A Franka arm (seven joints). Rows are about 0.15 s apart.
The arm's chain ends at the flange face. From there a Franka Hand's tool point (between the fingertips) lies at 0.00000 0.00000 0.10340 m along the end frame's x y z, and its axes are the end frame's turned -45 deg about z.
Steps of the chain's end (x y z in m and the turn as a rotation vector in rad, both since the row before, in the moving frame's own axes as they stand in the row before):
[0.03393, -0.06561, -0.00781, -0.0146, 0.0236, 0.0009]
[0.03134, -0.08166, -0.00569, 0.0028, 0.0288, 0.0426]
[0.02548, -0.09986, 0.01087, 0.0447, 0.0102, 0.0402]
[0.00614, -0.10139, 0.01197, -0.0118, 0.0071, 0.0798]
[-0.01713, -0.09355, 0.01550, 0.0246, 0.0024, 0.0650]
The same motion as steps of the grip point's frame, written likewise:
[0.07104, -0.01961, -0.00785, -0.0270, 0.0064, 0.0009]
[0.08217, -0.03363, -0.00573, -0.0184, 0.0223, 0.0426]
[0.09269, -0.05503, 0.01076, 0.0244, 0.0388, 0.0402]
[0.07564, -0.06599, 0.01196, -0.0134, -0.0033, 0.0798]
[0.05606, -0.07982, 0.01547, 0.0157, 0.0191, 0.0650]

